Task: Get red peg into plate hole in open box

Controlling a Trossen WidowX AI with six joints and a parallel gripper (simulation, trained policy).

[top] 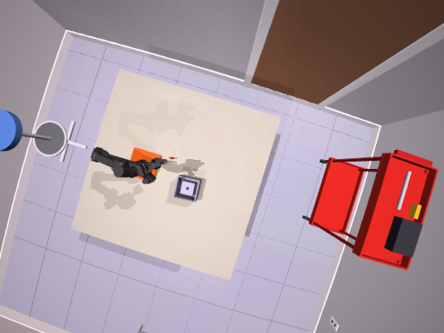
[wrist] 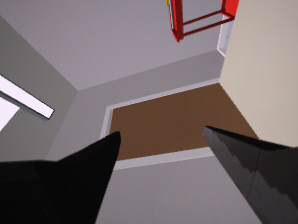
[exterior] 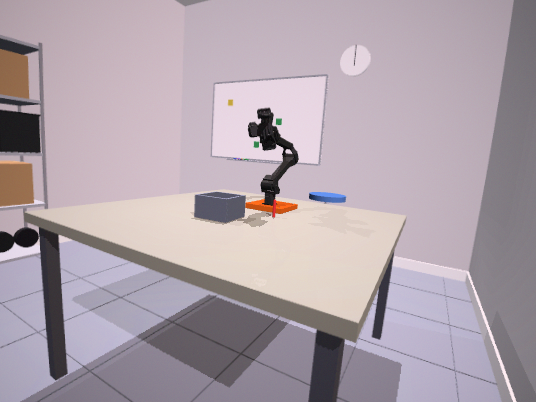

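Right now the red peg is 80 mm behind my gripper tip, 20 mm to the left of it and 370 mm below it. From my gripper tip the other things lie so: grey box: 90 mm ahead, 160 mm to the right, 380 mm below; then pale plate: 90 mm ahead, 160 mm to the right, 360 mm below.
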